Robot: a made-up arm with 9 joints. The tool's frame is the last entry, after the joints.
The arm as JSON. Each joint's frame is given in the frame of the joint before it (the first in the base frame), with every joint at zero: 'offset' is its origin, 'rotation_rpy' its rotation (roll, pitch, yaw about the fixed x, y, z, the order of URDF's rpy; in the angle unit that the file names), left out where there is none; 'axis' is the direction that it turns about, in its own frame. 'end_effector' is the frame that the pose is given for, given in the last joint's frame.
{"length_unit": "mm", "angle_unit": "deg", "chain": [
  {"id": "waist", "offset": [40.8, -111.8, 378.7], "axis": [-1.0, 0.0, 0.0]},
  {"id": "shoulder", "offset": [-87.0, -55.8, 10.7], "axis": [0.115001, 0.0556, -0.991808]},
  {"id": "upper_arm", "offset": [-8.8, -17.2, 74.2], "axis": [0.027, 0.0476, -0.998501]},
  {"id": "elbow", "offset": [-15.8, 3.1, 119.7], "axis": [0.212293, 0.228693, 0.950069]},
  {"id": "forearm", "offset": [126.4, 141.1, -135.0], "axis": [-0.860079, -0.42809, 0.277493]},
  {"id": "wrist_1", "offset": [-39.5, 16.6, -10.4], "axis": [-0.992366, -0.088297, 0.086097]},
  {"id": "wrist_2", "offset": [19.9, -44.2, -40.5], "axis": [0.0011, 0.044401, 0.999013]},
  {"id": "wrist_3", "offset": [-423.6, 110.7, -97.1], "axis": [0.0, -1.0, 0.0]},
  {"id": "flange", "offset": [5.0, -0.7, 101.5], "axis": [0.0, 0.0, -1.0]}
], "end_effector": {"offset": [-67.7, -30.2, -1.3], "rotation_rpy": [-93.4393, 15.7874, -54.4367]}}
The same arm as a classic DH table. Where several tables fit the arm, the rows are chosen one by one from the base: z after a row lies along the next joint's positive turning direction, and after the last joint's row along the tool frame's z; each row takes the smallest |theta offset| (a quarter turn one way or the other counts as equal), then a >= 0, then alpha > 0; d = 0 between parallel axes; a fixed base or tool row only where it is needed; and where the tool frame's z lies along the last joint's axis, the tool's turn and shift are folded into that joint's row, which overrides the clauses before.
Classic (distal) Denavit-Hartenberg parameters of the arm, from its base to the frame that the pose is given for. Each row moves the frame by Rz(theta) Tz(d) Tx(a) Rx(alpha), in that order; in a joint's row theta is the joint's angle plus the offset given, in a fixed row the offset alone. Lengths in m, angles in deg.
base (fixed): theta_offset -90  d 0.3787  a 0.1118  alpha 90
waist: theta_offset -3.21  d 0.0446  a 0.0551  alpha 96.6
shoulder: theta_offset -5.42  d -0.1045  a 0.013  alpha -5.08
upper_arm: theta_offset -43.66  d -0.1088  a -0.0153  alpha 158.75
elbow: theta_offset -21.82  d -0.0771  a -0.0785  alpha 90.97
forearm: theta_offset -70.63  d -0.2677  a 0.0019  alpha 23.77
wrist_1: theta_offset 62.87  d 0.0757  a 0.044  alpha -85.35
wrist_2: theta_offset 84.7  d -0.1388  a -0.4235  alpha 92.54
wrist_3: theta_offset 0.06  d -0.1143  a 0.005  alpha 90
flange: theta_offset 53.5  d -0.096  a -0.016  alpha 86.69
tool (fixed): theta_offset 15.81  d -0.0725  a 0  alpha 0

